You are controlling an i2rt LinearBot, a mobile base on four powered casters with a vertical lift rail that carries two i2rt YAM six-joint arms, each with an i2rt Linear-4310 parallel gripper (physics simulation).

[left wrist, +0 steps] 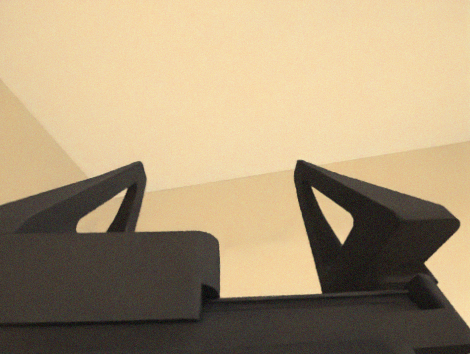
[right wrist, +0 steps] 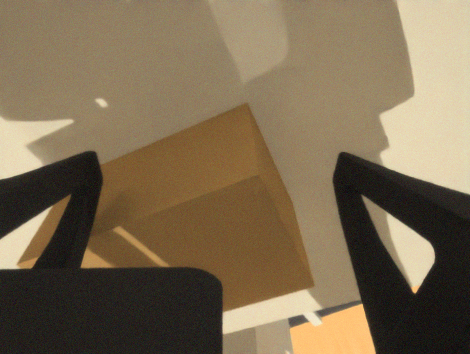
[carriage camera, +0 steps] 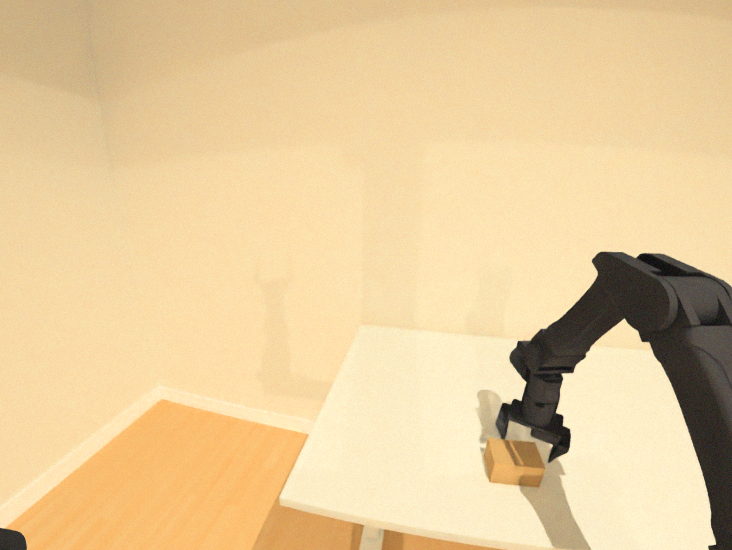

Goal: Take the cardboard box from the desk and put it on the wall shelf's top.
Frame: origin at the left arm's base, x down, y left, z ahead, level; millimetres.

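Seen in the pictures: left gripper, fingertip midpoint: [left wrist: 220, 169]; right gripper, fingertip midpoint: [right wrist: 219, 165] [carriage camera: 525, 451].
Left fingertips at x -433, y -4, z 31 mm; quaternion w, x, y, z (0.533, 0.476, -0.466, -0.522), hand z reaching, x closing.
A point is followed by its place in that frame.
The brown cardboard box [carriage camera: 513, 462] {x 106, y -636, z 348 mm} [right wrist: 210, 220] {x 106, y -680, z 389 mm} sits on the white desk [carriage camera: 378, 413] {x 161, y -369, z 541 mm}, toward its front edge. My right gripper [carriage camera: 532, 446] {x 128, y -687, z 394 mm} [right wrist: 219, 165] {x 128, y -687, z 394 mm} is open and points down above the box's far side. In the right wrist view the box lies turned at an angle; its left part passes behind the left finger, and a gap shows between the box and the right finger. My left gripper [left wrist: 220, 169] {x -433, y -4, z 31 mm} is open and empty, with plain wall and ceiling behind it. The wall shelf does not show in these views.
The desk's front left corner and a leg [carriage camera: 371, 538] show in the carriage view. Wooden floor [carriage camera: 171, 467] {x 881, y 598, z 866 mm} lies left of the desk. A wall [carriage camera: 236, 236] {x -173, y 270, z 1206 mm} stands behind the desk, with another wall at the left. Part of a dark object [carriage camera: 10, 539] shows at the lower left.
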